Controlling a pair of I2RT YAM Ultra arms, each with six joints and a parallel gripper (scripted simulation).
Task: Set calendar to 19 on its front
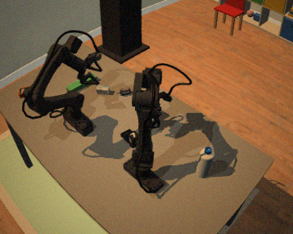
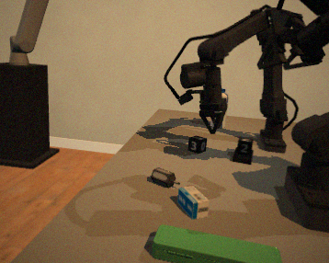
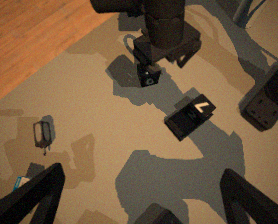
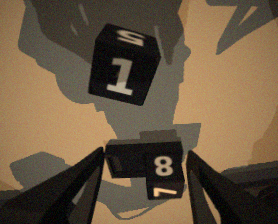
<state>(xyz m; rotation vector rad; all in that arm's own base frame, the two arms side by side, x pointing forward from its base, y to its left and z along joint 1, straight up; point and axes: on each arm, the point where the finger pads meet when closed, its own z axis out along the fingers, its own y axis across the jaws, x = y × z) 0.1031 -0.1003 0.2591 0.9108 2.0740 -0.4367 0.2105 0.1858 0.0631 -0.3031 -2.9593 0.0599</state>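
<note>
The black cube is 100 mm behind my right hand and 50 mm below it. Also, from my right hand: blue-and-white box (40 mm ahead, 390 mm to the left, 60 mm below); then green box (10 mm behind, 540 mm to the left, 70 mm below); then dark grey object (110 mm ahead, 290 mm to the left, 60 mm below).
</note>
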